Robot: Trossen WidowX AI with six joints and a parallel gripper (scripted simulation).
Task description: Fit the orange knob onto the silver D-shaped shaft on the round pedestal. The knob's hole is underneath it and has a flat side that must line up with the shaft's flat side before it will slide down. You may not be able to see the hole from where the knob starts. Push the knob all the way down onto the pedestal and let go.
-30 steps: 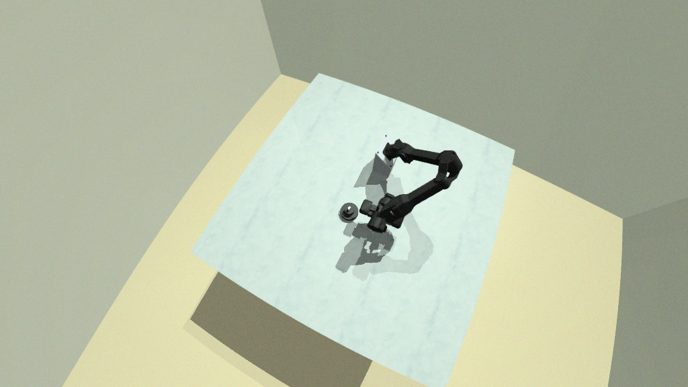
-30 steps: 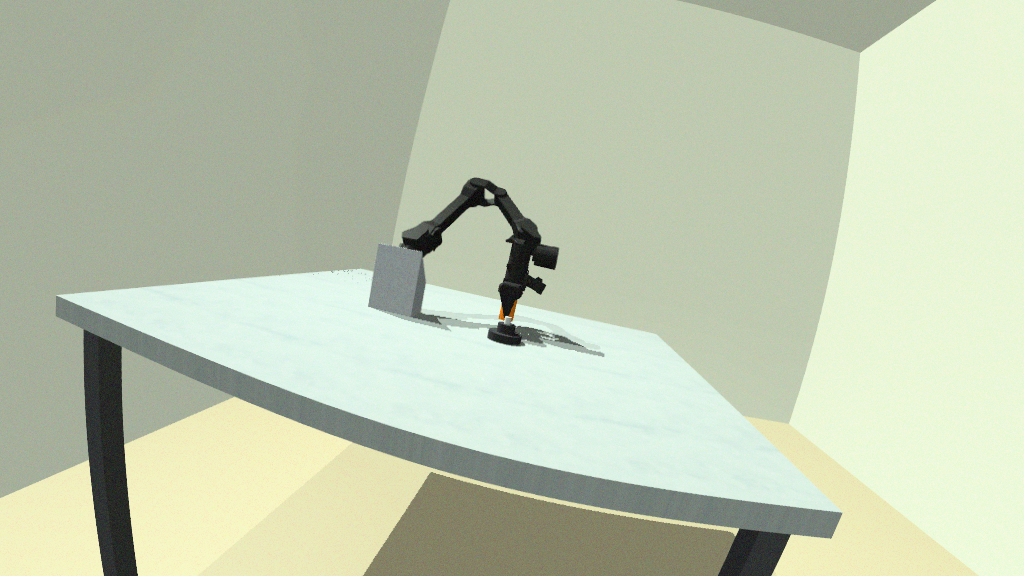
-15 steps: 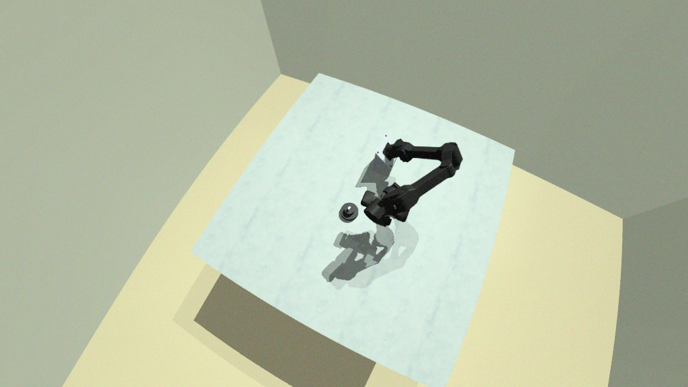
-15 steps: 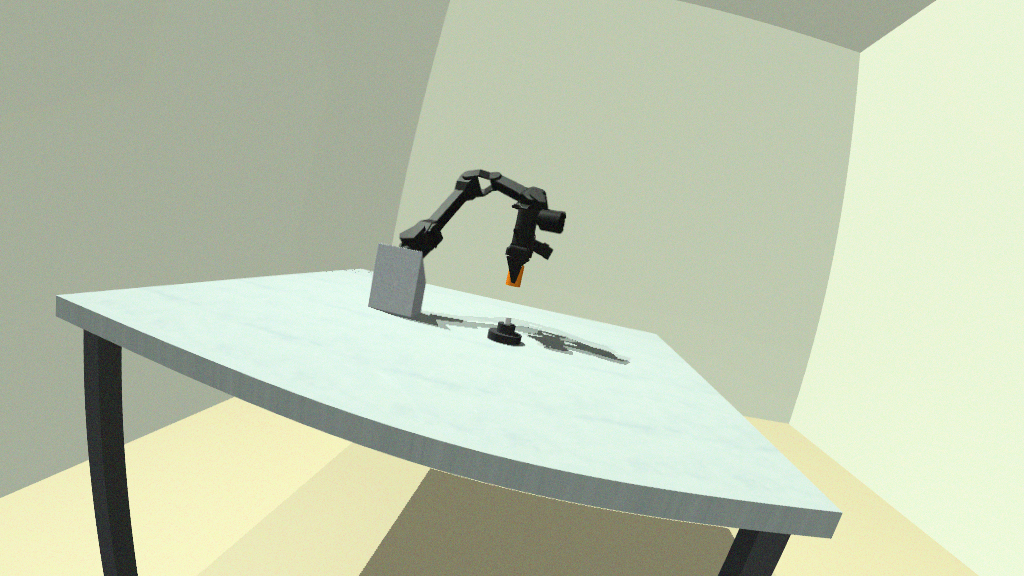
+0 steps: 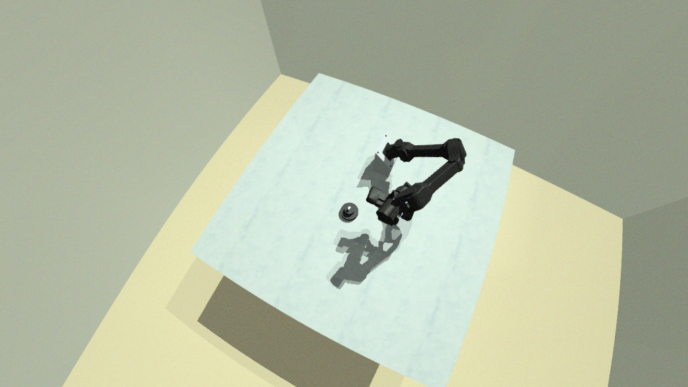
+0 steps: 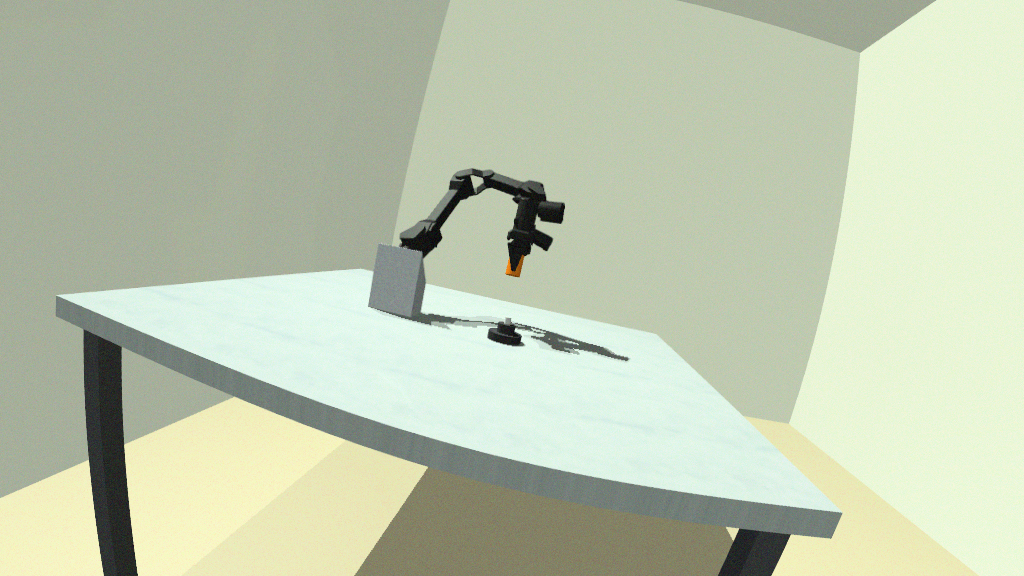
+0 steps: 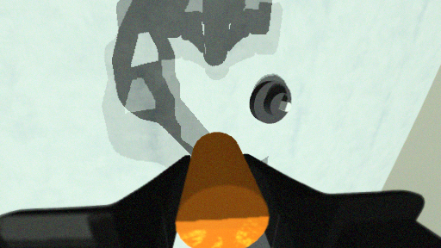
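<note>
My gripper tip is 1 cm to the right of the orange knob and 3 cm below it. From my gripper tip the other things lie so: round dark pedestal (3 cm ahead, 15 cm to the right, 13 cm below).
</note>
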